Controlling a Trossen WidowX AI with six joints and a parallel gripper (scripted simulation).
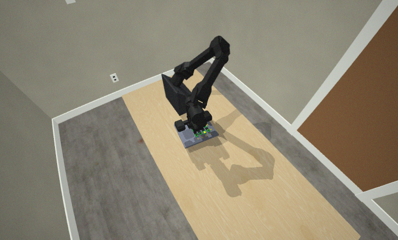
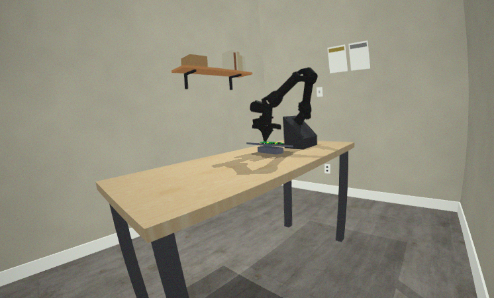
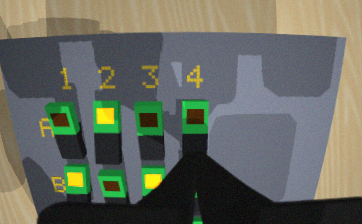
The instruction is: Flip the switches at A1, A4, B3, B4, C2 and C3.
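Right now my hand is 40 mm above the switch B4 and 20 mm past it. Also, from my hand: switch A3 (30 mm below, 20 mm to the left, 20 mm ahead); then switch A4 (30 mm below, 20 mm ahead); then switch B3 (40 mm below, 30 mm to the left, 10 mm behind).
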